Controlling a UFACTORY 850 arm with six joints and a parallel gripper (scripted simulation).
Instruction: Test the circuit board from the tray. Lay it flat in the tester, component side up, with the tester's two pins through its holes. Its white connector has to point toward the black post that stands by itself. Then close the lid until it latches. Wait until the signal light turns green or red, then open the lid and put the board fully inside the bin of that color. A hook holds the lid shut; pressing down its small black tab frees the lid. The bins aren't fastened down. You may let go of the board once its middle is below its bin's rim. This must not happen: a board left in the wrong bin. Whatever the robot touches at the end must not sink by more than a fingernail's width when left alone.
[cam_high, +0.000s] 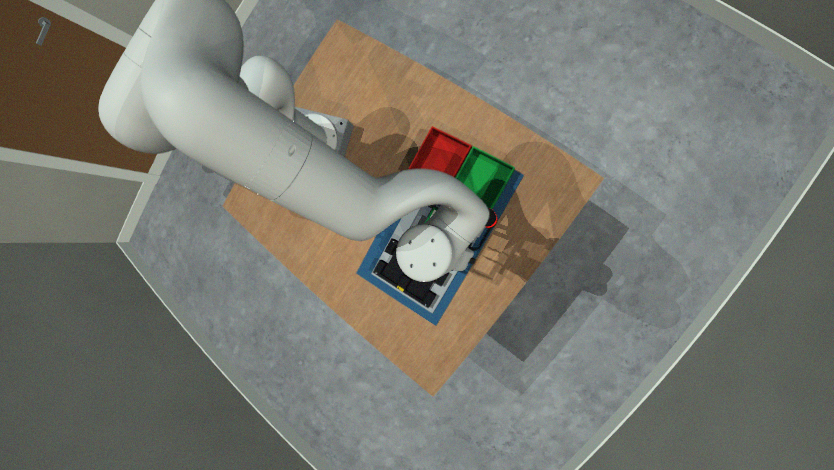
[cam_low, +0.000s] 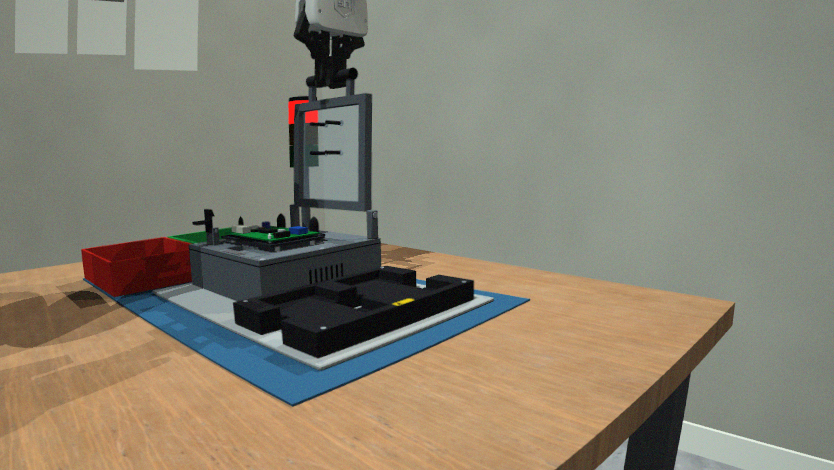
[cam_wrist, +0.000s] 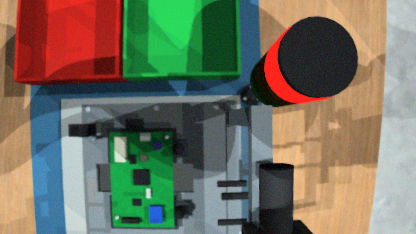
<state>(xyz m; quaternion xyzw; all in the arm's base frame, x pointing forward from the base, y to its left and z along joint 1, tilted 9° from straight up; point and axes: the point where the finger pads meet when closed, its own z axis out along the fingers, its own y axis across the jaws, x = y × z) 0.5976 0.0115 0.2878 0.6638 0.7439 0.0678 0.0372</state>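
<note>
The green circuit board is 110 mm behind my hand, 10 mm to the right of it and 210 mm below it. Also, from my hand: black hook: 170 mm behind, 40 mm to the left, 190 mm below; then see-through lid: 90 mm below; then green bin: 80 mm behind, 190 mm to the left, 270 mm below.
</note>
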